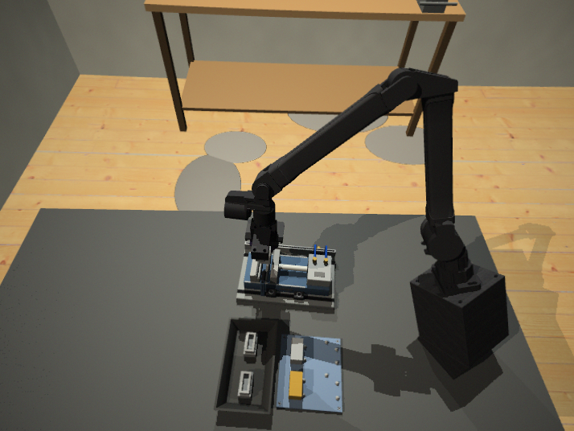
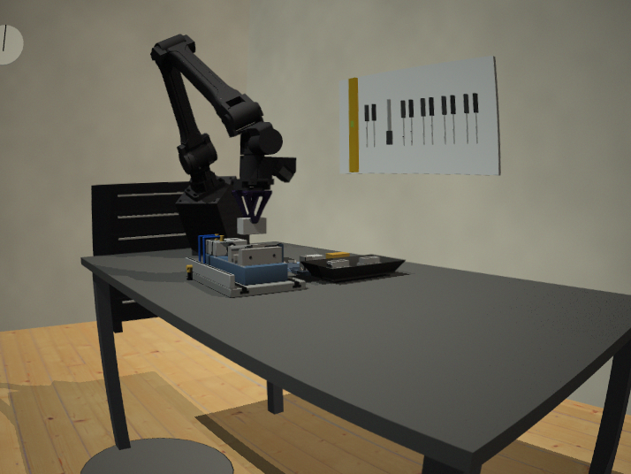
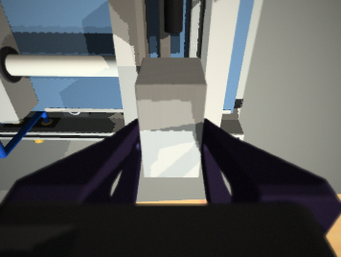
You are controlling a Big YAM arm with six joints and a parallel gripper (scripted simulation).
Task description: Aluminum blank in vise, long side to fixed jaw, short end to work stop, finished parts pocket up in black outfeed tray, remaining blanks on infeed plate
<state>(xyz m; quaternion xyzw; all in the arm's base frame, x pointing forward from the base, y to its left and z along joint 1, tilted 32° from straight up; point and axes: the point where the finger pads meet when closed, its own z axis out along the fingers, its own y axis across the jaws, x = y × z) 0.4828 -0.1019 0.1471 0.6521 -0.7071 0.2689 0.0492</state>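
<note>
Now: the gray aluminum blank 20 mm below my hand. Also, from my hand: moving jaw (30 mm behind, 10 mm to the left, 80 mm below); then fixed jaw (30 mm ahead, 80 mm below); then work stop rod (10 mm ahead, 50 mm to the left, 70 mm below).
</note>
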